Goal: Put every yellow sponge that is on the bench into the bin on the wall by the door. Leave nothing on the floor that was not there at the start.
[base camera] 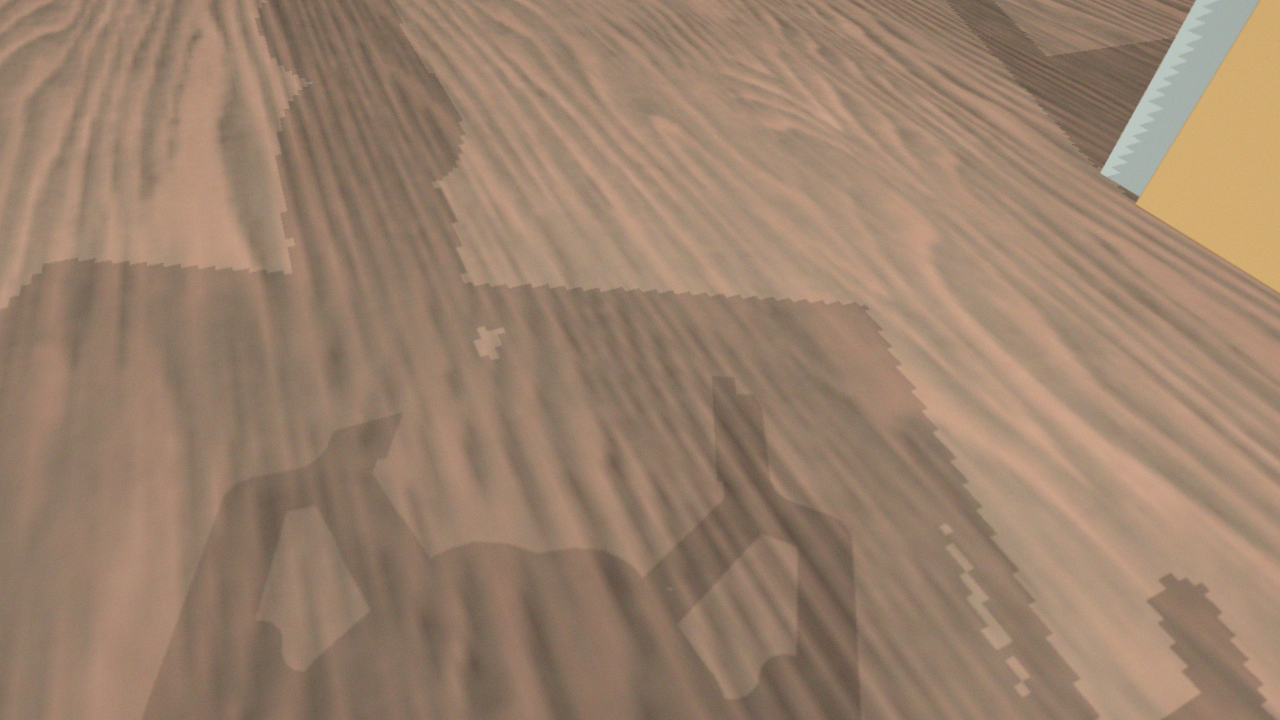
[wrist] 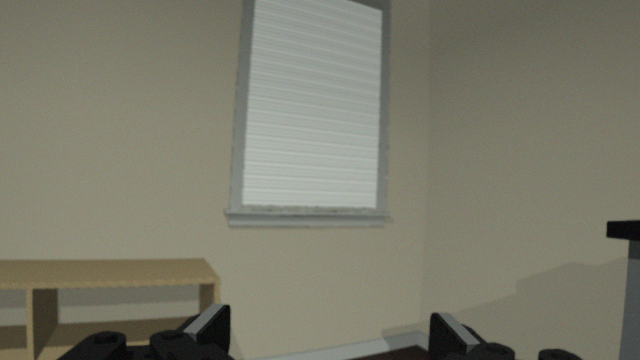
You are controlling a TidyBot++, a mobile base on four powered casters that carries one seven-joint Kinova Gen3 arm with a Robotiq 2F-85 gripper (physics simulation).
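Frame: origin at the arm's base, x ahead, y left, z up, level; centimetres.
Where they show: gripper, fingertip midpoint: (wrist: 329, 332).
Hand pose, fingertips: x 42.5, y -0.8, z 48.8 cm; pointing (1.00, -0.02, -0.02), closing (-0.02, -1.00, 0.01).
Observation:
Each offset is from my fingertips to the centre of the thing. "pt": to the spot under its first point. Level surfaces: height alone.
My gripper (wrist: 329, 332) is open, with its two fingertips wide apart at the bottom of the wrist view and wall and floor showing between them. The gripper itself does not show in the base camera view, but a shadow with two finger shapes lies on the wooden floor there. No yellow sponge shows in either view, and neither does the bin or the door. A dark slab edge (wrist: 623, 230) on a grey-blue support stands at the right edge of the wrist view; I cannot tell whether it is the bench.
A low wooden shelf unit (wrist: 110, 271) stands at the lower left of the wrist view. A window @(pt dx +170.0, dy +6.0, dz +46.4 cm) (wrist: 312, 110) with blinds is in the wall behind, left of a room corner. A tan panel @(pt dx +24.1, dy -50.5, dz -81.0 cm) (base camera: 1230, 161) beside a pale strip (base camera: 1179, 98) rises from the wooden floor @(dz -88.5 cm) (base camera: 671, 205) at the upper right.

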